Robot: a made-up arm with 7 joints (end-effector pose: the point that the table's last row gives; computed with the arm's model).
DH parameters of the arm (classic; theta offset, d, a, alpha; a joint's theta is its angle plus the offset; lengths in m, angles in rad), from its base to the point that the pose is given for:
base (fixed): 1.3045 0 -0.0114 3.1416
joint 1: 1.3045 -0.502 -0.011 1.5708
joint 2: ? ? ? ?
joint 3: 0 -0.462 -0.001 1.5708
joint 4: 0 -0.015 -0.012 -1.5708
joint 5: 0 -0.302 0.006 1.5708
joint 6: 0 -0.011 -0.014 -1.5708
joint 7: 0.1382 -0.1 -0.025 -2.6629
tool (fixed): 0.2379 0.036 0 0
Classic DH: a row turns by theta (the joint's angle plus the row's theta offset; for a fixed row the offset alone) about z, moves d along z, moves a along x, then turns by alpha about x.
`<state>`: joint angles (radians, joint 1 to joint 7).
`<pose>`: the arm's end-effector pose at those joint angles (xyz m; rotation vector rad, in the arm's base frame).
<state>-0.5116 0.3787 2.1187 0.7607 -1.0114 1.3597 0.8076</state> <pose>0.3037 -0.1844 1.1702 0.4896 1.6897 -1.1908</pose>
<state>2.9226 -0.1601 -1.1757 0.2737 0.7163 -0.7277 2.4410</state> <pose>0.1767 -0.0324 1.3512 0.7456 0.9610 1.2760</pose>
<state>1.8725 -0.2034 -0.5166 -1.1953 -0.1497 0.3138 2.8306</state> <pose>-0.0456 0.4860 1.0780 -0.2855 1.5263 1.7279</pose>
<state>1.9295 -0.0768 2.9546 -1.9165 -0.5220 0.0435 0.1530</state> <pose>-0.0174 -0.3891 0.8184 1.2383 -1.6073 1.6837</pose>
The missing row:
joint 2: 0 -0.002 0.008 -1.5708
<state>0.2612 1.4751 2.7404 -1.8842 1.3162 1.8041 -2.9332</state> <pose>0.4458 0.1042 0.3580 0.0312 1.1199 0.8676</pose>
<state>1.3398 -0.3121 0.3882 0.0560 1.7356 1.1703 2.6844</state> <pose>-0.2046 0.2567 1.2597 -0.3064 -1.0956 0.6105</pose>
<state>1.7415 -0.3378 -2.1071 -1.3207 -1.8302 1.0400 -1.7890</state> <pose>-0.3464 0.1517 1.0453 -1.6488 2.0857 1.5196</pose>
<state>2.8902 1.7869 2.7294 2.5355 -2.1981 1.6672 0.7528</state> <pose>-0.3120 0.1164 0.6397 -1.2807 1.2232 1.4801</pose>
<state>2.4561 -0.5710 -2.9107 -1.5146 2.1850 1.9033 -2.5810</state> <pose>0.0143 -0.0579 0.9709 -1.8659 1.6722 -1.7555</pose>
